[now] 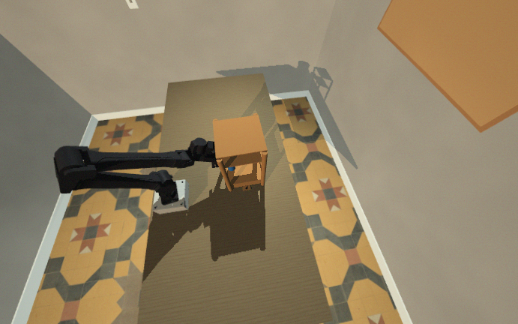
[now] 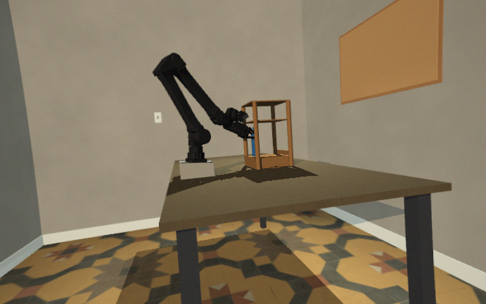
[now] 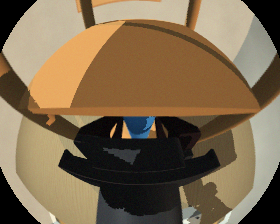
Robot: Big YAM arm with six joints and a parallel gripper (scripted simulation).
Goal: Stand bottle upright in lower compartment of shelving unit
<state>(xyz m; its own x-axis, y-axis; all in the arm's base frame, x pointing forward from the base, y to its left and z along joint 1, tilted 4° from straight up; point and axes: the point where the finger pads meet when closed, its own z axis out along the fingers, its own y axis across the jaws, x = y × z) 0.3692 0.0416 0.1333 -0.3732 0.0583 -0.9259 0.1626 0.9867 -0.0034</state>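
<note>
My hand is 7 cm short of the wooden shelving unit, 1 cm to the left of it and 1 cm below it. Round my hand: blue bottle: right at my hand.
</note>
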